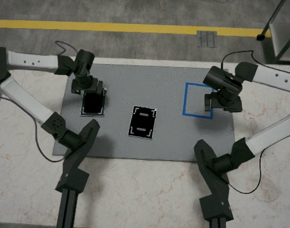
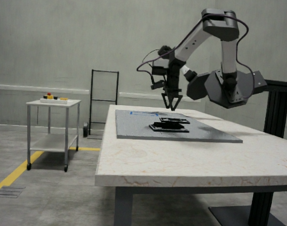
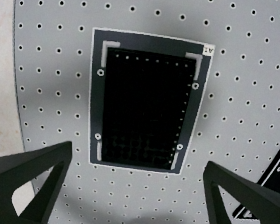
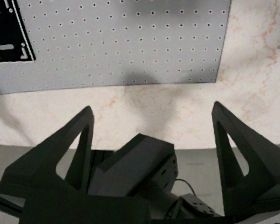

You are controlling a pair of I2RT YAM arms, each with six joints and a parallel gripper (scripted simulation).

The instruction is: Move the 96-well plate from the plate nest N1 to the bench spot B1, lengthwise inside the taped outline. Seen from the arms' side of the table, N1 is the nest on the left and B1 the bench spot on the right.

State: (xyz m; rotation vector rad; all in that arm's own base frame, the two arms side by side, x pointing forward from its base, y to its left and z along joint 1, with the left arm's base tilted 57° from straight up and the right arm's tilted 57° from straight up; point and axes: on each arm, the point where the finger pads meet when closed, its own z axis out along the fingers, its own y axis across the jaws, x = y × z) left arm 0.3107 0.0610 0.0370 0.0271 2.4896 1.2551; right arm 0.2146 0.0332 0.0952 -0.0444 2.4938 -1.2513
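Observation:
Right now my left hand is 8 cm above the black 96-well plate. Also, from my left hand: nest N1: 10 cm below; then black nest: 27 cm to the right, 10 cm below, 7 cm behind; then grey perforated board: 27 cm to the right, 11 cm below, 1 cm ahead.

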